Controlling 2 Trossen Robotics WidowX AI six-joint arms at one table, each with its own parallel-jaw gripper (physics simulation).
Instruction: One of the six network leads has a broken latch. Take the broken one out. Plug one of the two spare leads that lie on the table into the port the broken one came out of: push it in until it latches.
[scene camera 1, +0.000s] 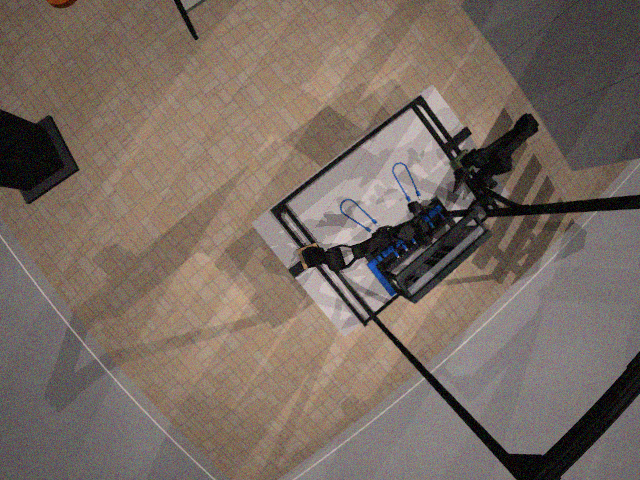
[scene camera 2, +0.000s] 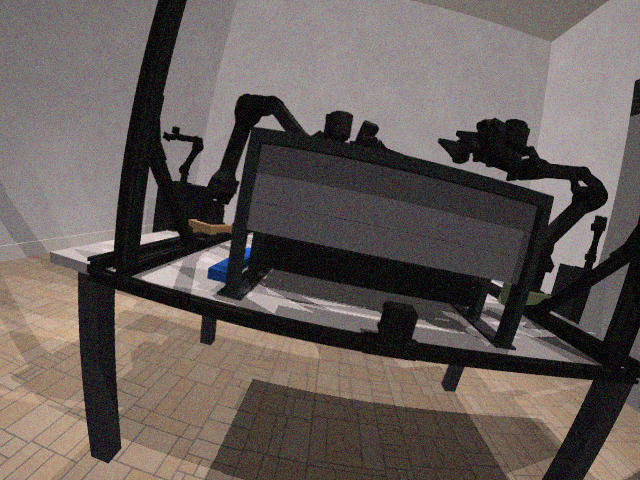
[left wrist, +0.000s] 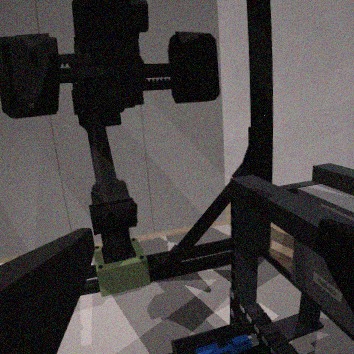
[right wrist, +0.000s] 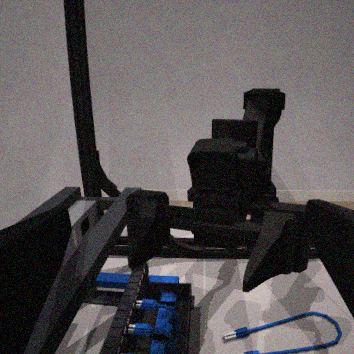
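Pixels of known places: left gripper, fingertip midpoint: (scene camera 1: 437, 215) (left wrist: 205, 235) (right wrist: 182, 274); right gripper, fingertip midpoint: (scene camera 1: 460, 201) (scene camera 2: 446, 136) (left wrist: 136, 43) (right wrist: 188, 215); left arm's base, origin of the base link: (scene camera 1: 310, 255) (scene camera 2: 211, 222); right arm's base, origin of the base link: (scene camera 1: 466, 161) (left wrist: 117, 252).
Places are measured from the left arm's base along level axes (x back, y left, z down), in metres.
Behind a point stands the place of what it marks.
Note:
Two blue spare leads (scene camera 1: 341, 209) {x -0.231, y 0.154, z 0.040 m} (scene camera 1: 394, 172) {x -0.553, y 0.236, z 0.040 m} lie in loops on the table; one spare lead (right wrist: 280, 324) {x -0.278, y 0.075, z 0.042 m} shows in the right wrist view. Several blue leads (scene camera 1: 398, 251) {x -0.392, y -0.134, z -0.049 m} (right wrist: 145, 328) {x -0.444, y -0.118, z -0.048 m} (left wrist: 225, 346) {x -0.675, y -0.036, z -0.044 m} sit in the dark port block (right wrist: 188, 297) {x -0.291, y -0.106, z 0.018 m}; which latch is broken I cannot tell. My left gripper (right wrist: 182, 274) {x -0.546, y -0.014, z -0.254 m} (left wrist: 205, 235) {x -0.546, y -0.014, z -0.254 m} is open and empty, above the port block; the rack hides its fingers in scene camera 2. My right gripper (scene camera 2: 454, 142) {x -0.616, y 0.017, z -0.340 m} (left wrist: 136, 43) {x -0.616, y 0.017, z -0.340 m} is open and empty, raised high at the right, apart from the leads.
A dark rack frame (scene camera 2: 398, 162) {x -0.548, y -0.275, z -0.204 m} (left wrist: 295, 202) {x -0.667, y -0.097, z -0.216 m} stands beside the port block. A blue bar (scene camera 1: 382, 279) {x -0.294, y -0.246, z 0.005 m} (scene camera 2: 219, 271) {x -0.328, y -0.343, z 0.007 m} (right wrist: 165, 279) {x -0.269, y -0.168, z 0.005 m} lies at the block's left end. Black rails and upright posts (scene camera 2: 139, 129) {x -0.200, y -0.427, z -0.185 m} (left wrist: 260, 100) {x -0.995, y -0.150, z -0.301 m} (right wrist: 80, 100) {x -0.194, y -0.407, z -0.374 m} border the table.

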